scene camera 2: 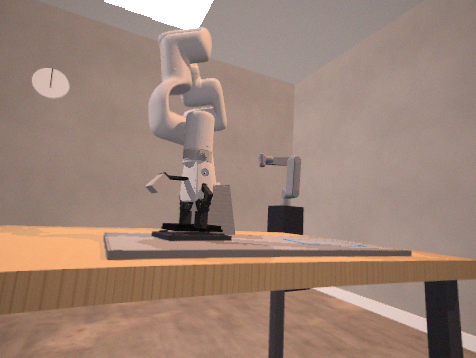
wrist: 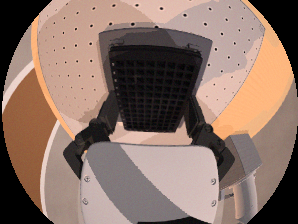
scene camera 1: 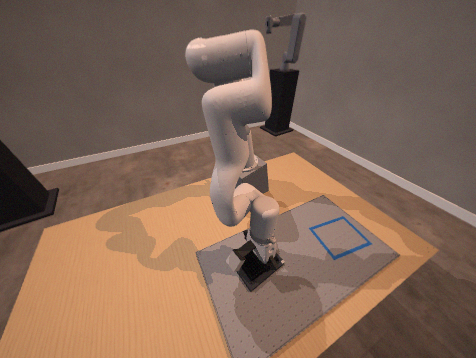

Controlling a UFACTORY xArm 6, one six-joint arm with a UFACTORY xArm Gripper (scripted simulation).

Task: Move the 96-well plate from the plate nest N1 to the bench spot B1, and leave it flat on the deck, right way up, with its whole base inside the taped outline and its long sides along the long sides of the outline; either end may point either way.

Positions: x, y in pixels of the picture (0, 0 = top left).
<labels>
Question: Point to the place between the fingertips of my gripper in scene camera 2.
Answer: At 192, 227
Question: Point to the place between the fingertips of my gripper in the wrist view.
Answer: At 152, 100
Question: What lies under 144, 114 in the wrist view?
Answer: A black 96-well plate.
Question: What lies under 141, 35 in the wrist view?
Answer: A dark plate nest N1.
</labels>
